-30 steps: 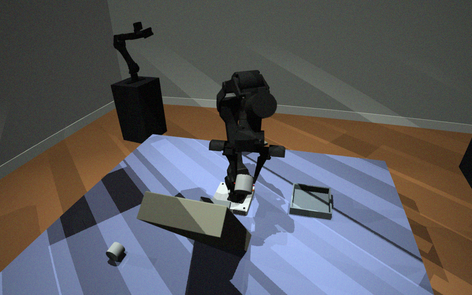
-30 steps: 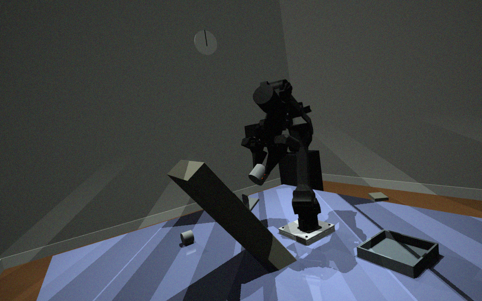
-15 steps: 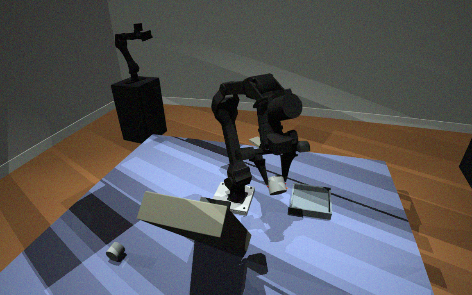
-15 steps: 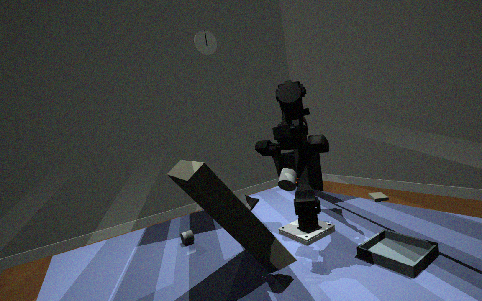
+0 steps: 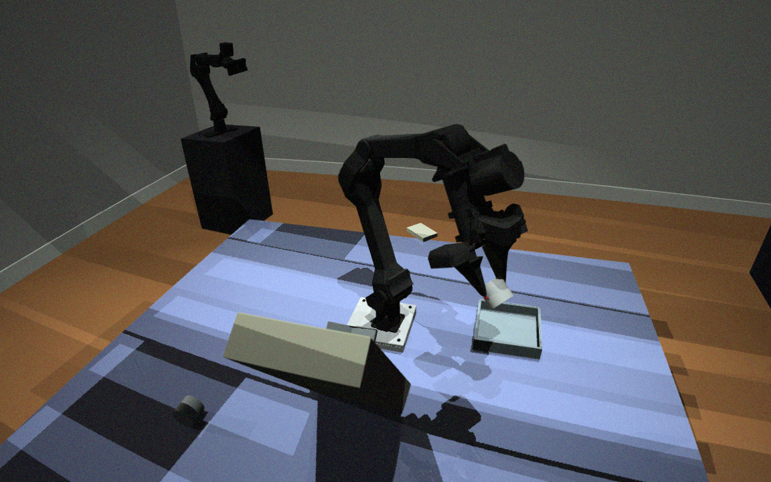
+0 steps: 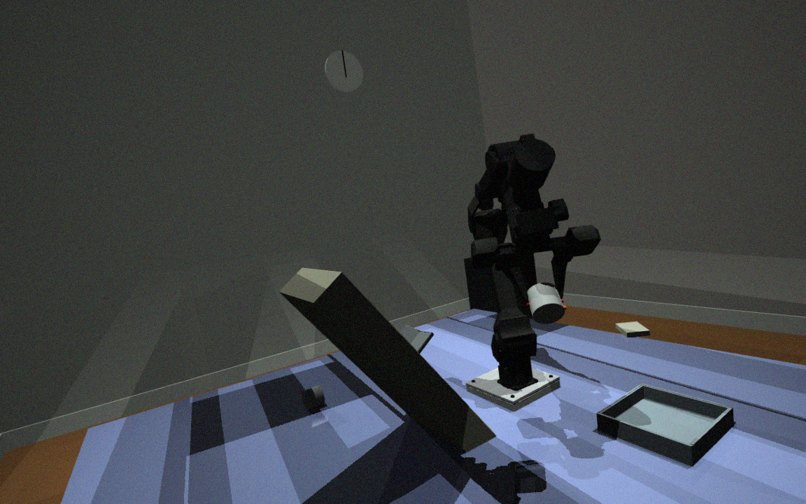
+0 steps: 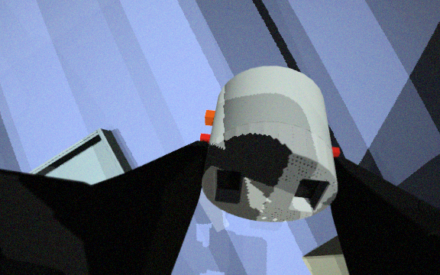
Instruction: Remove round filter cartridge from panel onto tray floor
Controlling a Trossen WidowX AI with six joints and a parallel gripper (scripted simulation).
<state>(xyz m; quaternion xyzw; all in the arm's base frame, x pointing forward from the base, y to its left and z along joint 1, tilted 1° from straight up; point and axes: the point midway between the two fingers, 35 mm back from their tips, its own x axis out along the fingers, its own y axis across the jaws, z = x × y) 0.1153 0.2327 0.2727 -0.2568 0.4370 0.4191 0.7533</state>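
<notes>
Right now my gripper tip is 21 cm past the dark tray, 3 cm to the right of it and 26 cm above it. Round my gripper tip: round filter cartridge (right at my gripper tip); slanted service panel (18 cm ahead, 21 cm to the right, 8 cm below); grey bracket (13 cm ahead, 22 cm to the right, 10 cm below).
</notes>
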